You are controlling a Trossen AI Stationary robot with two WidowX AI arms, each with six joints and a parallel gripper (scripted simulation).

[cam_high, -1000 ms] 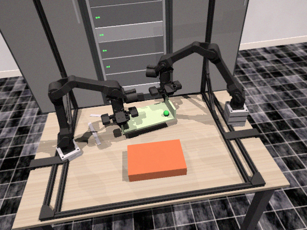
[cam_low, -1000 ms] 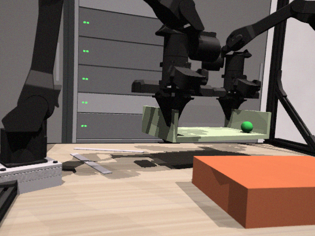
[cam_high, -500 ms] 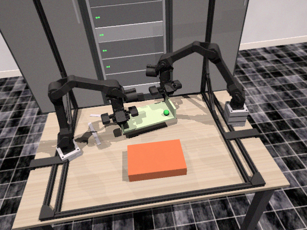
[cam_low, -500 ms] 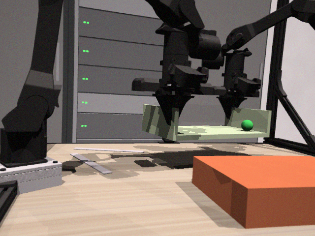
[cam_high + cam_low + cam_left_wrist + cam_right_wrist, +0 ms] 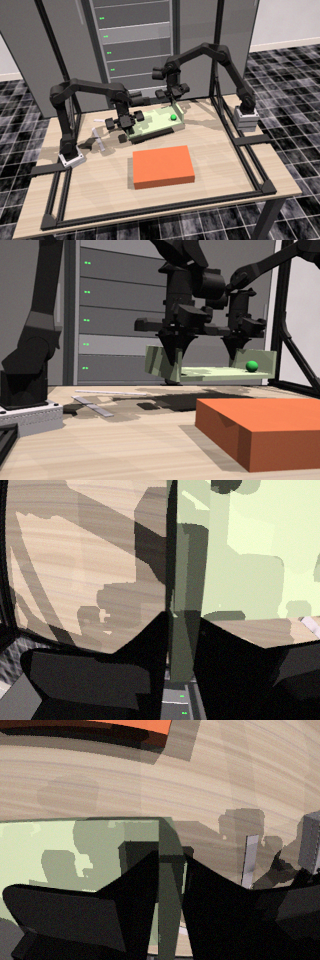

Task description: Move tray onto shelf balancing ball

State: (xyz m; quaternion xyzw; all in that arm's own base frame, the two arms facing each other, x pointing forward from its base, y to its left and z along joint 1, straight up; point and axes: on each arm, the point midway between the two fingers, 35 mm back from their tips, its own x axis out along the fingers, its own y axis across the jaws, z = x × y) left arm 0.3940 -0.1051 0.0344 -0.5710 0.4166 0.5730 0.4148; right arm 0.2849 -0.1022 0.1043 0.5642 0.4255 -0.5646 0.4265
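My left hand is 11 cm short of the green ball, 4 cm above it and 3 cm to the left of it. Also, from my left hand: shelf (36 cm ahead, 15 cm to the right, 10 cm below); then pale green tray (14 cm to the right, 8 cm ahead, 5 cm below).
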